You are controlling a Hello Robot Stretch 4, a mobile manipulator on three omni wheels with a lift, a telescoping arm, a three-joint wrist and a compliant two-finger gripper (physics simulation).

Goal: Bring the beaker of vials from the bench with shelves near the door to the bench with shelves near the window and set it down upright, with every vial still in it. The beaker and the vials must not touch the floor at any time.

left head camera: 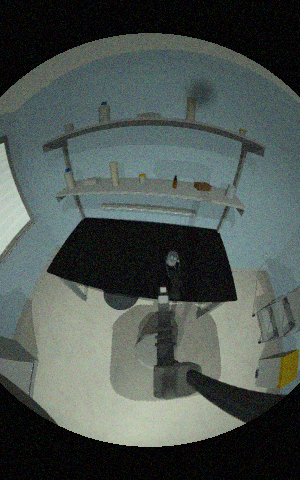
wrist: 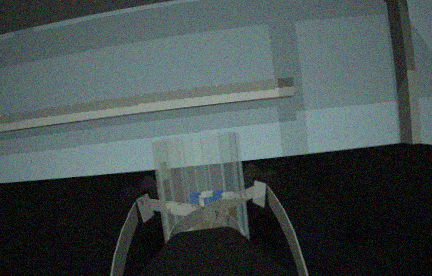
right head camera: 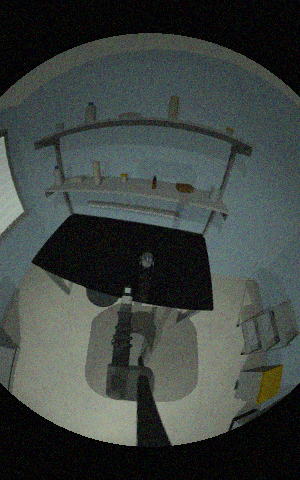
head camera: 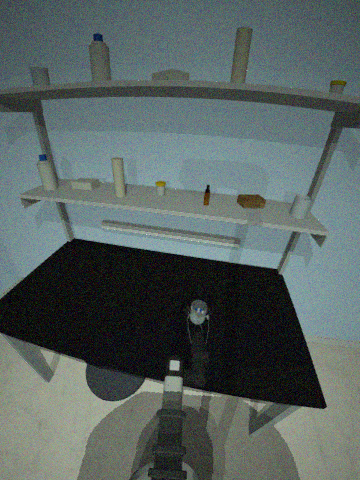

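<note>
The clear beaker is upright over the right half of the black bench top. Vials with blue and white caps show inside it; their exact number is unclear. My gripper is shut on the beaker, with one fingertip against each side of the glass. The beaker's base is hidden in the wrist view, and I cannot tell whether it touches the bench top.
A lower shelf and an upper shelf hold bottles, jars and boxes behind the bench. A window is at the left. A dark round object is under the bench's front edge. A yellow-sided box stands on the floor at the right.
</note>
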